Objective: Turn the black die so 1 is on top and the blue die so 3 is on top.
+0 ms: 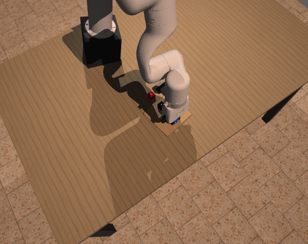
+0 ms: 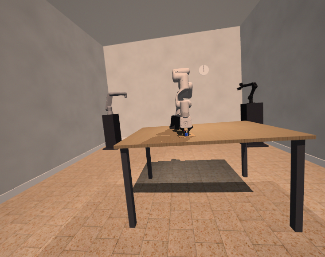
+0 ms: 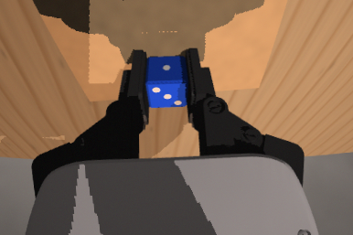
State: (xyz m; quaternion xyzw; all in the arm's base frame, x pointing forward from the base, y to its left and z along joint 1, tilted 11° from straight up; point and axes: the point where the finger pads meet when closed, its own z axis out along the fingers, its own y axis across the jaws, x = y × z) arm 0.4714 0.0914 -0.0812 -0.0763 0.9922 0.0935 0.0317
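Right now the blue die is 10 mm below my hand. Also, from my hand: tan mat (40 mm behind, 20 mm below, 10 mm to the right); then red die (140 mm behind, 20 mm to the right, 10 mm below); then black die (70 mm behind, 10 mm to the right, 10 mm below).
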